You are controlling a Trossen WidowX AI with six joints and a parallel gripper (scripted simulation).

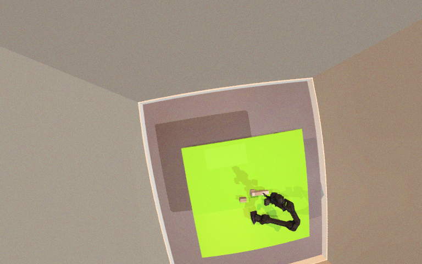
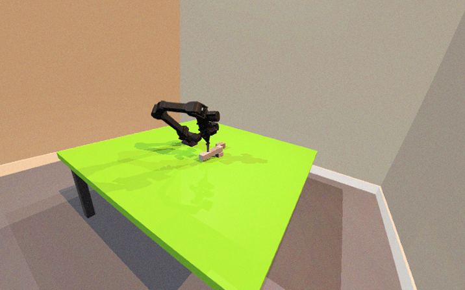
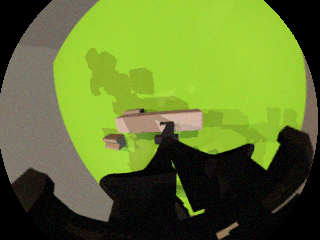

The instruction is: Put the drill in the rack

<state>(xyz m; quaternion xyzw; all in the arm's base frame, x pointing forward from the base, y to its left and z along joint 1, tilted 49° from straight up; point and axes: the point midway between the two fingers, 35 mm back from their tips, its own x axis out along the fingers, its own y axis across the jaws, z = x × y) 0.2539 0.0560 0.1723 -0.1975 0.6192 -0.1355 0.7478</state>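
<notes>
Now: the small dark key 3 cm below my gripper tip. Round my gripper tip: drill (7 cm below, 6 cm to the left); holder block (8 cm below, 4 cm to the left); slotted rack (21 cm to the left, 10 cm below, 7 cm behind).
</notes>
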